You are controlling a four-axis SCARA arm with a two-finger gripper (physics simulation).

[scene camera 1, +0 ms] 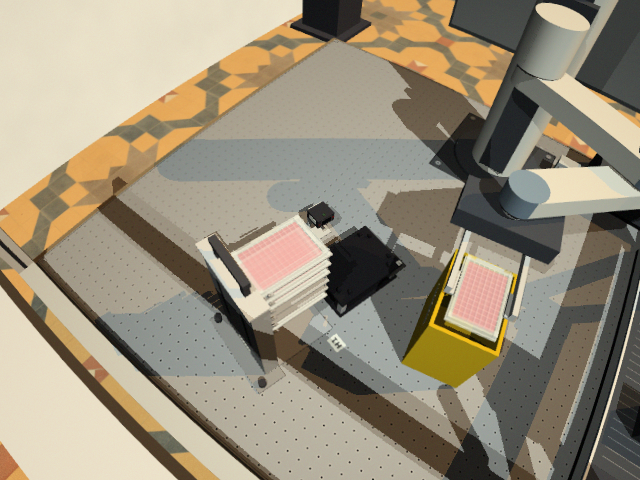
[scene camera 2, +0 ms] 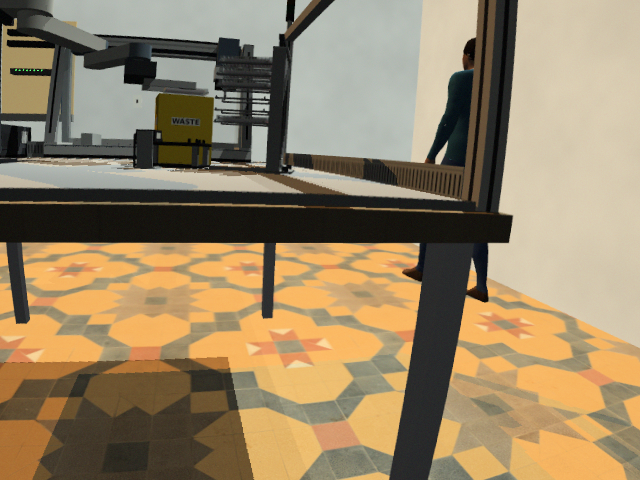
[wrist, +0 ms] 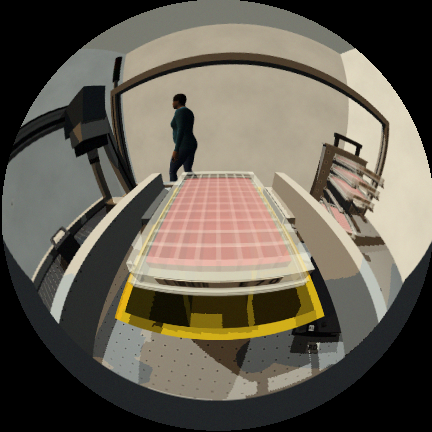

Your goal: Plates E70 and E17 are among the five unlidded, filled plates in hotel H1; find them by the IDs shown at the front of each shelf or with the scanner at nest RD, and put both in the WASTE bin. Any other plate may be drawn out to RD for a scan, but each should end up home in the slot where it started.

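Places are measured from the arm's base along level axes (x right, y back, z down), in metres.
Where they show: gripper, fingertip midpoint: [scene camera 1: 479,303] [scene camera 2: 192,88] [wrist: 217,180]; arm's base, link origin: [scene camera 1: 494,162].
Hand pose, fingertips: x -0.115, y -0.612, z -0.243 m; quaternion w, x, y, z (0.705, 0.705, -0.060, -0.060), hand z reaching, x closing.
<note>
Each offset is from my fingertips to the centre of the thing.
My gripper [scene camera 1: 482,301] [wrist: 217,180] is shut on a pink-filled plate @(dx +0.004, dy +0.021, dz +0.011 m) [scene camera 1: 479,294] [scene camera 2: 199,91] [wrist: 217,225], its fingers along the long sides. The plate is level, close above the open top of the yellow WASTE bin @(dx +0.005, dy +0.025, dz +0.130 m) [scene camera 1: 449,356] [scene camera 2: 185,139] [wrist: 215,334] and lined up with it. Its front label, partly blurred in the wrist view, appears to read E70. Hotel H1 @(dx +0.305, dy -0.163, dz +0.069 m) [scene camera 1: 256,305] [scene camera 2: 278,103] [wrist: 325,170] holds several plates; the top one @(dx +0.286, dy -0.132, dz -0.031 m) [scene camera 1: 281,253] is pink-filled. Their IDs cannot be read here. The bin's floor beneath the plate is mostly hidden.
The black nest RD @(dx +0.237, dy +0.037, dz +0.195 m) [scene camera 1: 367,268] [wrist: 312,327] stands between the hotel and the bin, and bears no plate. A small black scanner box @(dx +0.363, dy +0.087, dz +0.188 m) [scene camera 1: 320,212] stands beside it. The arm's column [scene camera 1: 509,124] rises behind the bin. A person [scene camera 2: 460,113] [wrist: 183,130] stands beyond the table.
</note>
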